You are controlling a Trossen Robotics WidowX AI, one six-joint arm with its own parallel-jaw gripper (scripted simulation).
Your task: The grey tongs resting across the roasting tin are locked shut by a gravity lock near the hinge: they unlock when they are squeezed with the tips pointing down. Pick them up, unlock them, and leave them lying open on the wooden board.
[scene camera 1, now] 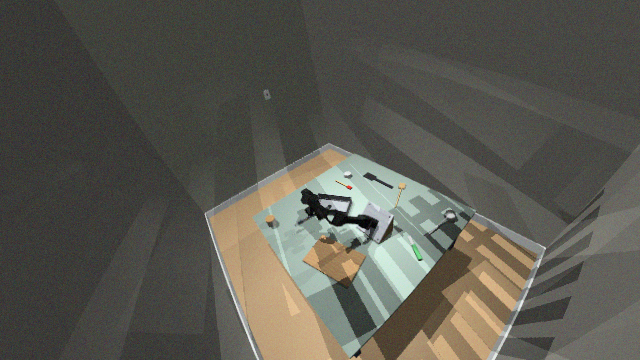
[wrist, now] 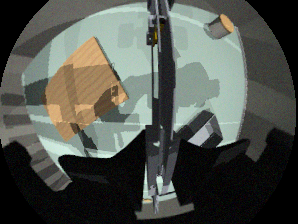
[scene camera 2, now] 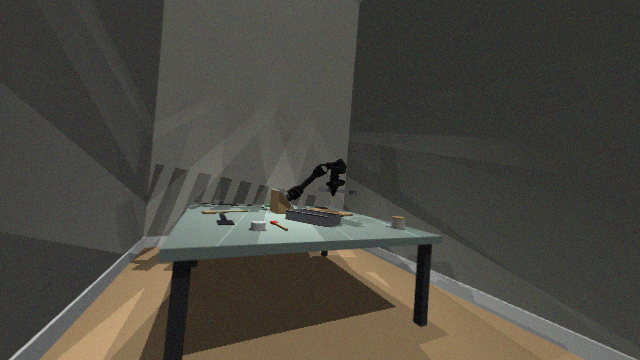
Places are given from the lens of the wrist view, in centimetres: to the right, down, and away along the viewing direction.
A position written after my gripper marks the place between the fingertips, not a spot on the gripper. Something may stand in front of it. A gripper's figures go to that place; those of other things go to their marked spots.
my gripper (wrist: 152, 132): 1, 2, 9
wooden board (wrist: 85, 87): -19, -8, 19
